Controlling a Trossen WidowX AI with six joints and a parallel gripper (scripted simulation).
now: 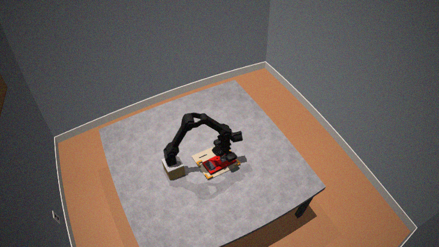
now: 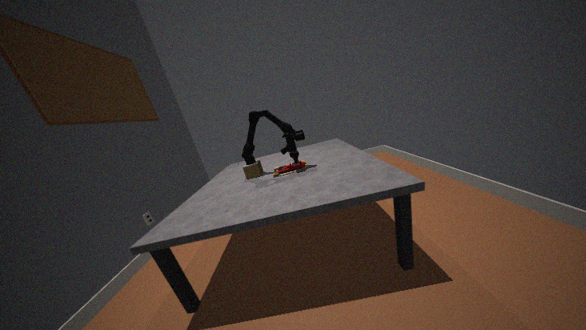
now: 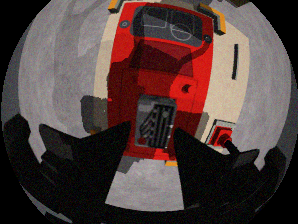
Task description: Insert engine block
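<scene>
My gripper tip is now 1 cm to the right of the grey engine block and 1 cm above it. Also, from my gripper tip: cream board: 5 cm behind, 1 cm to the left, 3 cm below.
</scene>
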